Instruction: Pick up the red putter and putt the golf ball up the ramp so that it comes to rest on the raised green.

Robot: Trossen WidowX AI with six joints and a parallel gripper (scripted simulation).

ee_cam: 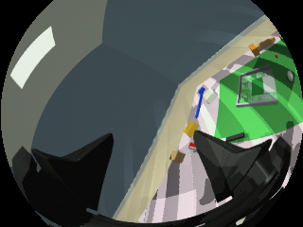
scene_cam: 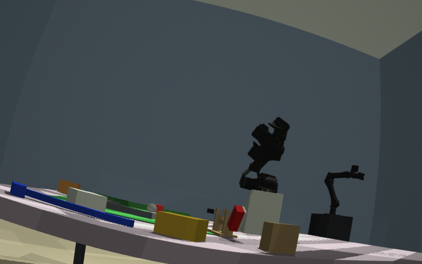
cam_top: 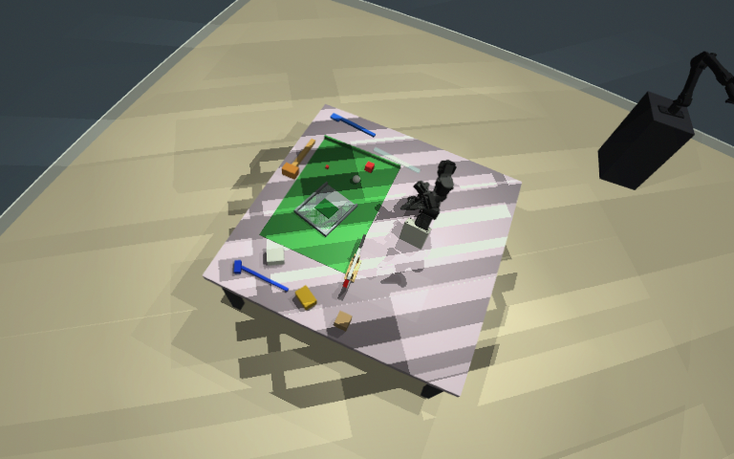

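Right now my gripper tip is 30 cm above the red putter, 17 cm to the right of it and 15 cm short of it. Round my gripper tip: green mat: 36 cm below, 36 cm ahead, 18 cm to the right; white golf ball: 34 cm below, 33 cm to the right, 29 cm ahead; wooden stand: 33 cm below, 18 cm to the left, 15 cm ahead.
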